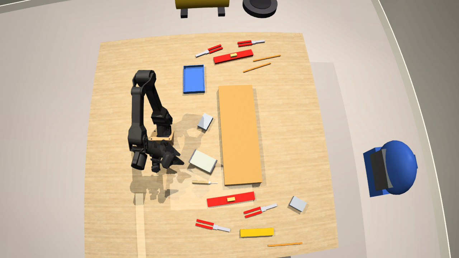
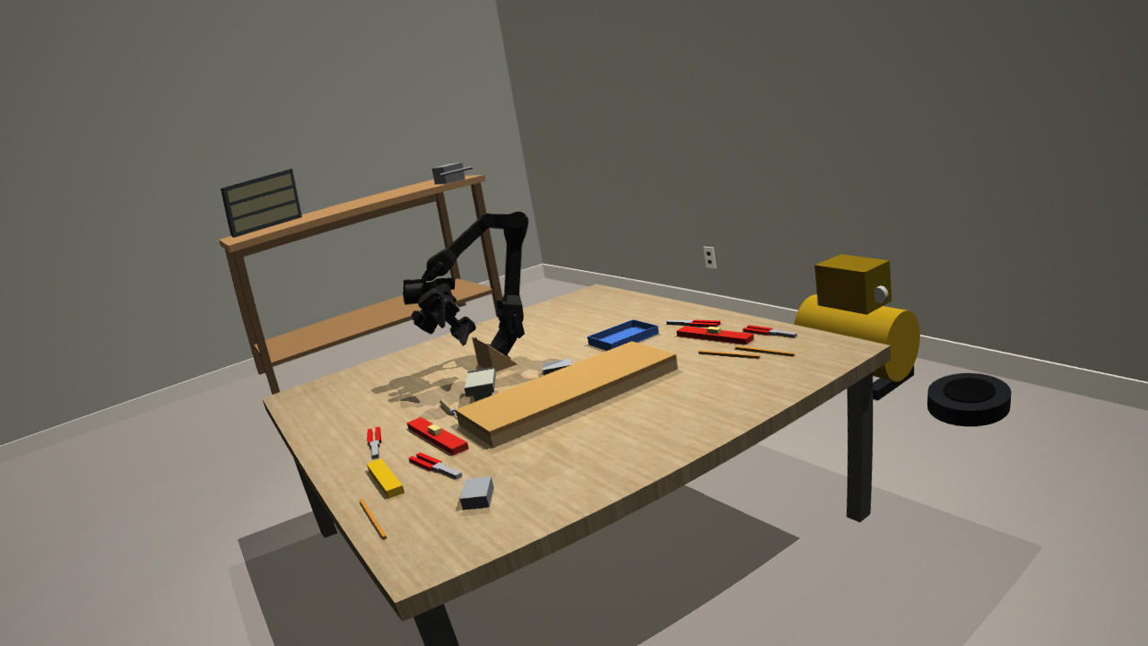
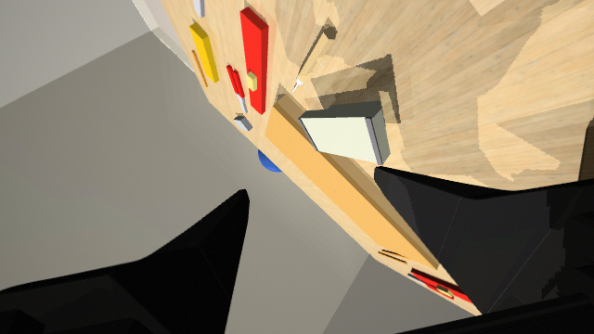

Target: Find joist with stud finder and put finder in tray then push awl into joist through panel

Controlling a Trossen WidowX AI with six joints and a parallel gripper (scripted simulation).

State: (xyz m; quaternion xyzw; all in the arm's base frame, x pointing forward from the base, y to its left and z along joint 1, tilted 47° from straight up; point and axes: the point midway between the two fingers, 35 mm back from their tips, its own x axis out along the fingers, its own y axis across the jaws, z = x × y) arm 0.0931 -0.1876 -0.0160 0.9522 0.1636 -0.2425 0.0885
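The stud finder lies 140 mm below my gripper tip, 70 mm ahead of it and 20 mm to the left of it. The rest, counted from my gripper tip: yellow block 360 mm ahead, 320 mm to the right, 140 mm below; then awl 150 mm below, 110 mm ahead, 80 mm to the right; then blue tray 480 mm to the left, 140 mm below, 10 mm ahead.
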